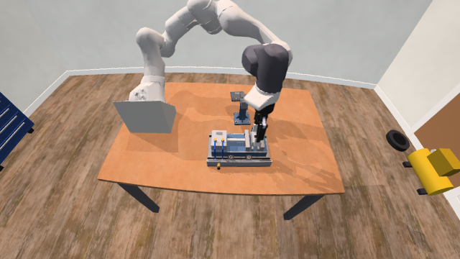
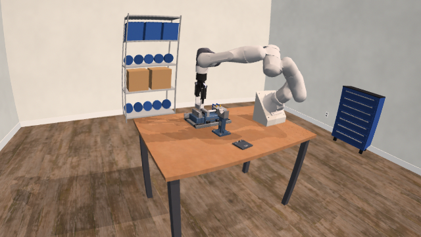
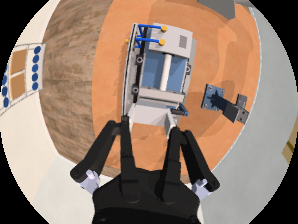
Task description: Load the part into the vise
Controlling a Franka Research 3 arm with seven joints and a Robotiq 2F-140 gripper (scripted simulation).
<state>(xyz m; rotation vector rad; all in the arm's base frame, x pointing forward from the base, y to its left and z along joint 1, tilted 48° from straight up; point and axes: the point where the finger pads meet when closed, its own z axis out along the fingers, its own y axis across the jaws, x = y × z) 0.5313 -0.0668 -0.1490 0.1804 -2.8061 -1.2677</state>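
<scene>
Right now the part is 30 mm below my hand. From my hand the other things lie so: fixed jaw (30 mm ahead, 20 mm to the left, 70 mm below); air cylinder (170 mm behind, 10 mm to the left, 70 mm below); vise (70 mm behind, 10 mm to the left, 100 mm below).
</scene>
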